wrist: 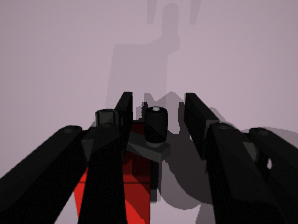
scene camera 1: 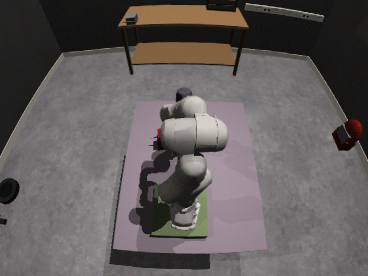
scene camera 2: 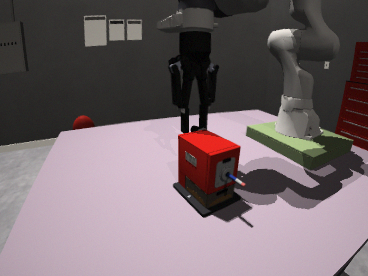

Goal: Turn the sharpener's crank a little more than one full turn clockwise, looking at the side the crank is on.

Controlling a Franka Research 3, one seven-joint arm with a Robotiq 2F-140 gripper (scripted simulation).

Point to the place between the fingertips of my gripper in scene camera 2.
194, 130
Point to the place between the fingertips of my gripper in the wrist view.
158, 106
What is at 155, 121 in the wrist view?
A black knob.
